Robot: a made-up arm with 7 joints. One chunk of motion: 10 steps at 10 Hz.
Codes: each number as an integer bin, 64 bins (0 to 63) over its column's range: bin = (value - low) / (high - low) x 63, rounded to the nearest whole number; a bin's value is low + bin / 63 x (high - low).
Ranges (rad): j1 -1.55..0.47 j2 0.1..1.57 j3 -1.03..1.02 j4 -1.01..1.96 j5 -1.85..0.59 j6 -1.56..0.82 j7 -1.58..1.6
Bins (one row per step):
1: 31 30 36 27 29 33 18
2: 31 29 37 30 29 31 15
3: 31 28 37 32 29 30 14
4: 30 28 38 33 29 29 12
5: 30 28 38 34 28 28 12
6: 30 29 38 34 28 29 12
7: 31 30 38 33 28 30 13
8: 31 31 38 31 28 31 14
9: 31 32 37 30 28 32 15
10: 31 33 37 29 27 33 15
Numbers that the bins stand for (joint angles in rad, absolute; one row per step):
1: -0.5560 0.8000 0.1414 0.2629 -0.7268 -0.3133 -0.6714
2: -0.5560 0.7767 0.1740 0.4043 -0.7268 -0.3889 -0.8229
3: -0.5560 0.7533 0.1740 0.4986 -0.7268 -0.4267 -0.8733
4: -0.5881 0.7533 0.2065 0.5457 -0.7268 -0.4644 -0.9743
5: -0.5881 0.7533 0.2065 0.5929 -0.7656 -0.5022 -0.9743
6: -0.5881 0.7767 0.2065 0.5929 -0.7656 -0.4644 -0.9743
7: -0.5560 0.8000 0.2065 0.5457 -0.7656 -0.4267 -0.9238
8: -0.5560 0.8233 0.2065 0.4514 -0.7656 -0.3889 -0.8733
9: -0.5560 0.8467 0.1740 0.4043 -0.7656 -0.3511 -0.8229
10: -0.5560 0.8700 0.1740 0.3571 -0.8043 -0.3133 -0.8229

